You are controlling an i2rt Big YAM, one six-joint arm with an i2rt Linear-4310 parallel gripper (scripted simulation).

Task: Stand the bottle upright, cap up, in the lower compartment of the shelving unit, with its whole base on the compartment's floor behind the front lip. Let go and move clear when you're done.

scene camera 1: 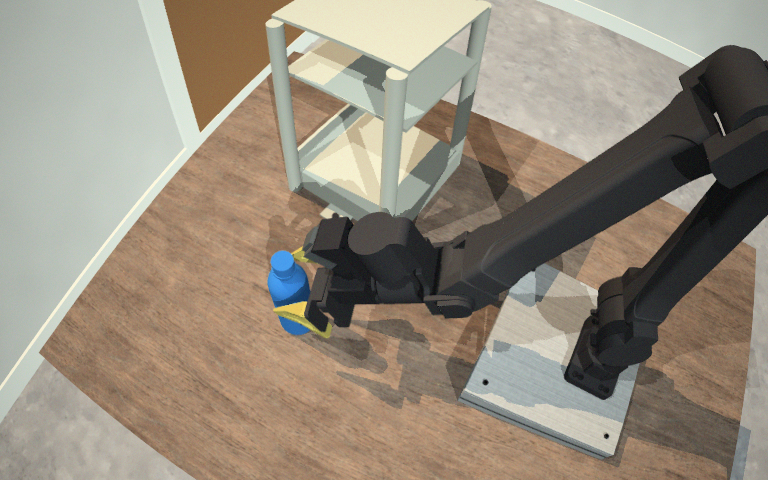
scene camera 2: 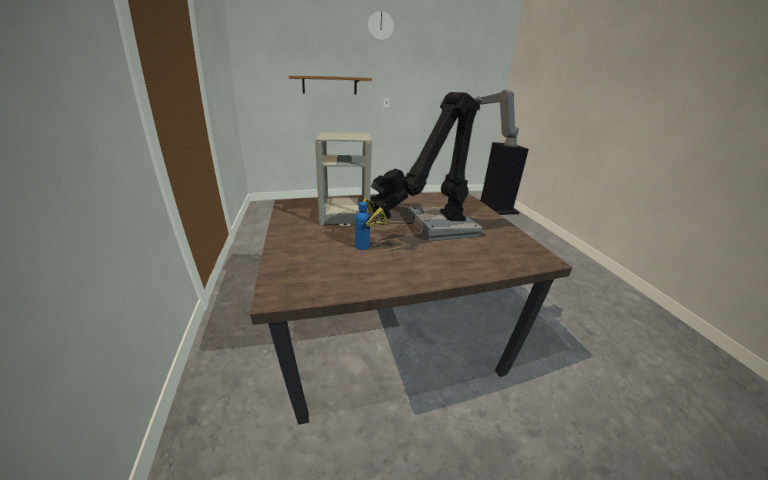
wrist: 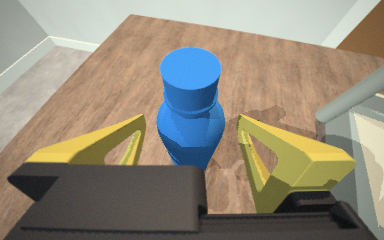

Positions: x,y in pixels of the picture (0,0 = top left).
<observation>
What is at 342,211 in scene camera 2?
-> A shelving unit compartment.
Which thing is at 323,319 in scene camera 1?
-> My gripper.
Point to a blue bottle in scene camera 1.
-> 286,285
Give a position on a blue bottle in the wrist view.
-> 190,121
</observation>
